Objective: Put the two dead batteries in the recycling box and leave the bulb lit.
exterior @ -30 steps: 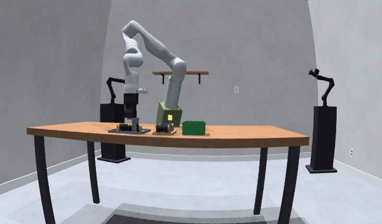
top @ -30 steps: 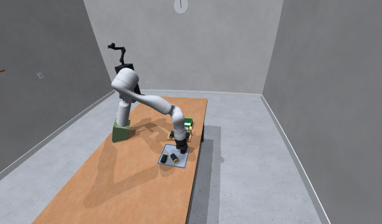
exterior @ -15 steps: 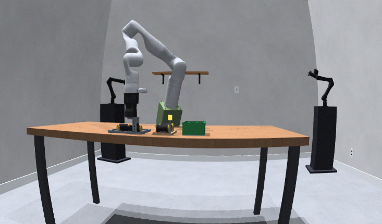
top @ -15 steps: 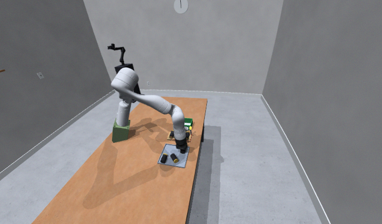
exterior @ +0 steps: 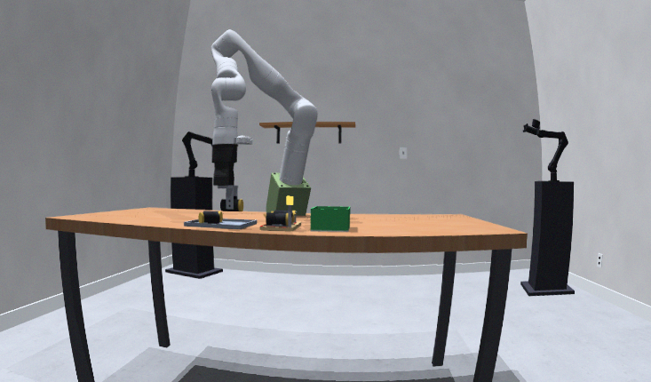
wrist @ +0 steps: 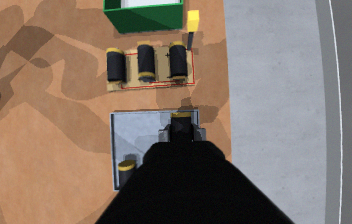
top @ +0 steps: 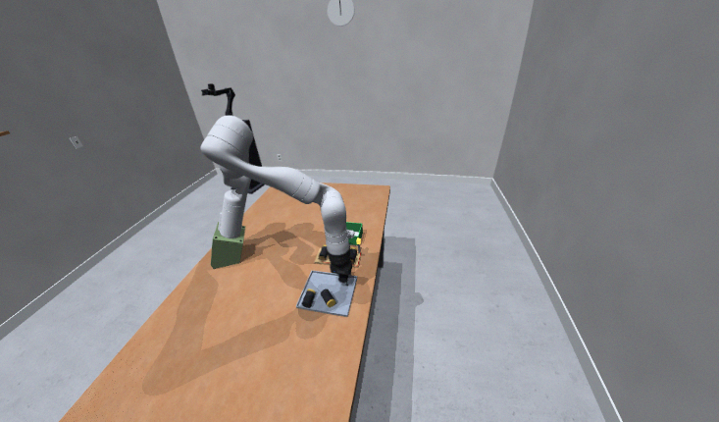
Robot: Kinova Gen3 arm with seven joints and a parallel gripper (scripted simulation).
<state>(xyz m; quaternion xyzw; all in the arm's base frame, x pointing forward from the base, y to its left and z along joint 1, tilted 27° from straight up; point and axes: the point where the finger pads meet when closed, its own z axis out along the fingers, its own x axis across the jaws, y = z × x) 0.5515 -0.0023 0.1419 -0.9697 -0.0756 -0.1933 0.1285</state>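
Right now my hand is 260 mm to the right of the green recycling box, 120 mm past it and 50 mm above it. Also, from my hand: grey tray 70 mm below, 60 mm to the right, 50 mm behind.
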